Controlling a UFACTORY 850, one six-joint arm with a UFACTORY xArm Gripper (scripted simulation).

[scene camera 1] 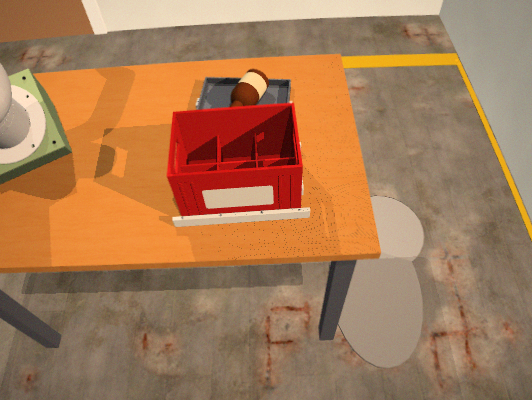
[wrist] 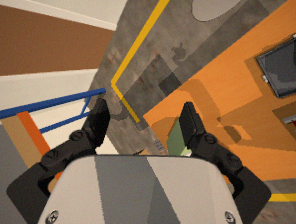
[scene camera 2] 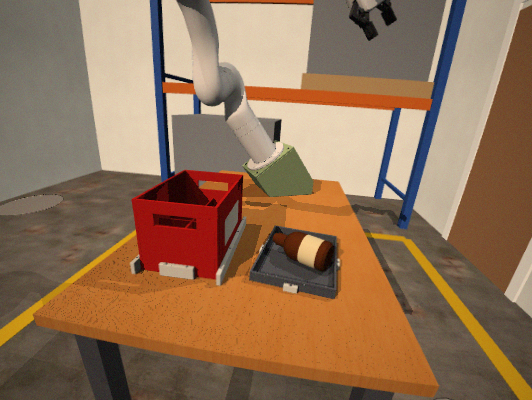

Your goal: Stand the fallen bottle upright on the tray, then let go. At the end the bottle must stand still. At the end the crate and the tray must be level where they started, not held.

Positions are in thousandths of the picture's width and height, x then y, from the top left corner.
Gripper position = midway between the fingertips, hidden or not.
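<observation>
The gripper (wrist: 492,489) shares the scene with a red crate (scene camera 1: 482,456), a brown bottle (scene camera 2: 586,629) and a grey tray (scene camera 2: 514,669). Scene camera 1 also shows the tray (scene camera 1: 407,229) and the bottle (scene camera 1: 473,219), while scene camera 2 shows the crate (scene camera 2: 304,596) too. In the wrist view the bottle is out of frame.
</observation>
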